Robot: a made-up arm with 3 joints. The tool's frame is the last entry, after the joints. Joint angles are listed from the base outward. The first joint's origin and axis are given. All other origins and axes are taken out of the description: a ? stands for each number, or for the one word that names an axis. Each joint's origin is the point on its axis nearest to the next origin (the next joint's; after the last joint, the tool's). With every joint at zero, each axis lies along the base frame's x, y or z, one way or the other. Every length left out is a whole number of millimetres.
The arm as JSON. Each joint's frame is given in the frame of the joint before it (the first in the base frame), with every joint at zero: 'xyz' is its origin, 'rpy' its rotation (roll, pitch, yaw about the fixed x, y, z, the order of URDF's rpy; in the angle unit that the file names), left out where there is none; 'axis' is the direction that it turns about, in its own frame. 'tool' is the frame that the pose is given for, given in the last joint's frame.
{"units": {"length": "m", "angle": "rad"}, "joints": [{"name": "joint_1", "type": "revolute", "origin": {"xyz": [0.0, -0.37, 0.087]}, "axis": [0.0, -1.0, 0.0]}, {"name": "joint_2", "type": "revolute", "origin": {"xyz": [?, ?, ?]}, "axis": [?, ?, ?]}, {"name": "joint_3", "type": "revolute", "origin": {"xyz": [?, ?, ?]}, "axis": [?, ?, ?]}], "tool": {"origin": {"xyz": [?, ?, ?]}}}
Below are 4 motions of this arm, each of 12 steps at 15 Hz.
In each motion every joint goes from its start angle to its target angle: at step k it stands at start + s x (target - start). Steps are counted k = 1, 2, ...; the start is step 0. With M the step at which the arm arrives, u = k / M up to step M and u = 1 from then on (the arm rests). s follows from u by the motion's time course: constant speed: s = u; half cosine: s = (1 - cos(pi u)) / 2; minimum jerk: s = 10 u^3 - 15 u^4 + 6 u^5.
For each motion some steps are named. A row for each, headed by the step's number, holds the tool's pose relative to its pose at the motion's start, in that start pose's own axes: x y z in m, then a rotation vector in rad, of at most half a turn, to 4 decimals.
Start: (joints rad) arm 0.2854 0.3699 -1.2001
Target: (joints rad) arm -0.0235 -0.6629 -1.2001
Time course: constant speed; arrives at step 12
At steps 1, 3, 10, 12:
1: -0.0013 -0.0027 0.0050 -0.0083 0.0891 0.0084
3: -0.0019 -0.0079 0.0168 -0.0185 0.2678 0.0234
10: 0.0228 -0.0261 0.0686 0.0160 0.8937 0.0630
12: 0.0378 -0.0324 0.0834 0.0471 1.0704 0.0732

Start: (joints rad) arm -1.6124 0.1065 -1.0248
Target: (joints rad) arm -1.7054 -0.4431 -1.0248
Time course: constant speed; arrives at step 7
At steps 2, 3, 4, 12:
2: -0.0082 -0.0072 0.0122 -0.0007 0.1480 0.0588
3: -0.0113 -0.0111 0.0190 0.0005 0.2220 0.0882
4: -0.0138 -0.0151 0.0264 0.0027 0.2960 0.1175
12: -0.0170 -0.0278 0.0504 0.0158 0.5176 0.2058

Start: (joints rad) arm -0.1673 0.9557 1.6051
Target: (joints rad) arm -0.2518 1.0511 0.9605
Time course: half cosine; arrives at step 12
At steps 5, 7, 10, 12:
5: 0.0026 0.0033 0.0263 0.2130 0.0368 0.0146
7: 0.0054 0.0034 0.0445 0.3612 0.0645 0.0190
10: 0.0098 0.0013 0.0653 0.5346 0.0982 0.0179
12: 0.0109 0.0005 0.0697 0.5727 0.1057 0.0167

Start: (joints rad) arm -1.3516 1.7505 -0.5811
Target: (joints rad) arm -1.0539 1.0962 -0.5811
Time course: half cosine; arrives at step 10
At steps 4, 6, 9, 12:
4: -0.0210 -0.0252 0.0399 0.1028 0.1297 0.1850
6: -0.0348 -0.0555 0.0736 0.1962 0.2287 0.3605
9: -0.0435 -0.0938 0.1045 0.2925 0.3136 0.5522
12: -0.0439 -0.0969 0.1066 0.2998 0.3193 0.5672

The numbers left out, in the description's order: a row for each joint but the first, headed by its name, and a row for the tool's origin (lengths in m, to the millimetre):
joint_2: xyz 0.084 0.0 0.156, axis 0.0 0.0 -1.0
joint_3: xyz -0.087 0.037 0.0, axis -1.0 0.0 0.0
tool: xyz 0.0 0.089 -0.016

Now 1 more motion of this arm.
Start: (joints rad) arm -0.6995 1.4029 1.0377
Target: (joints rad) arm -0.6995 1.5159 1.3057
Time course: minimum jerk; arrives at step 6
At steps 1, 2, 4, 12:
1: 0.0003 0.0000 -0.0005 -0.0095 0.0035 -0.0020
2: 0.0015 0.0000 -0.0032 -0.0562 0.0208 -0.0115
4: 0.0048 -0.0015 -0.0118 -0.2116 0.0814 -0.0371
12: 0.0056 -0.0026 -0.0148 -0.2677 0.1044 -0.0440

